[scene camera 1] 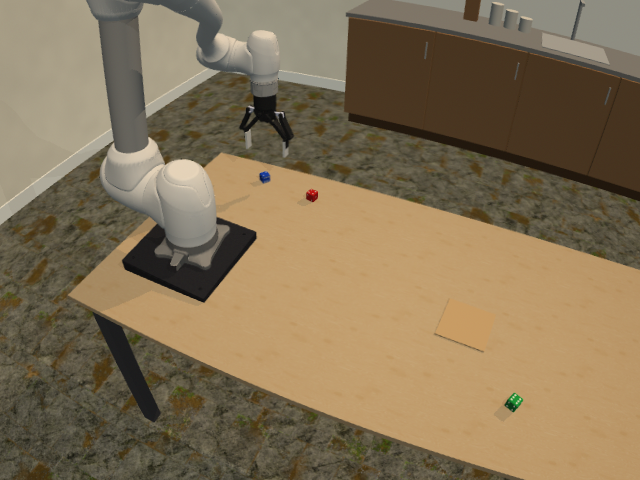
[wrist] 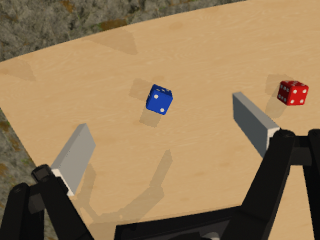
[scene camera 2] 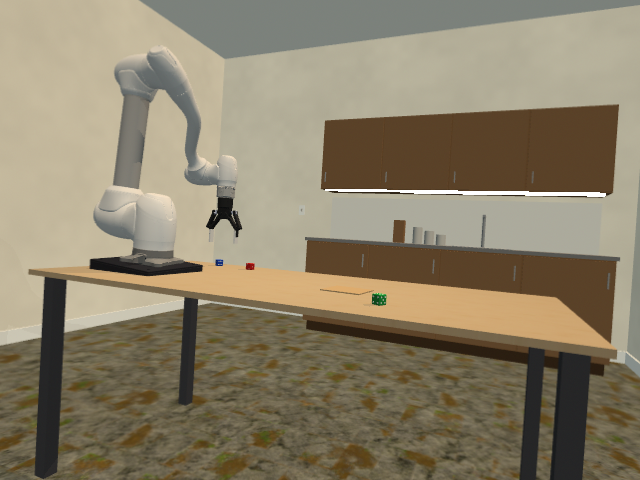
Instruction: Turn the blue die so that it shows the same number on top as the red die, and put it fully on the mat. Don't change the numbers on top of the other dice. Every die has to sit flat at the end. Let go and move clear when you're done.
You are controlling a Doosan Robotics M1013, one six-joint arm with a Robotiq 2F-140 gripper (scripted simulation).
I see my gripper [scene camera 1: 266,151].
My gripper is seen too in the wrist view [wrist: 160,120] and in scene camera 2 [scene camera 2: 223,242].
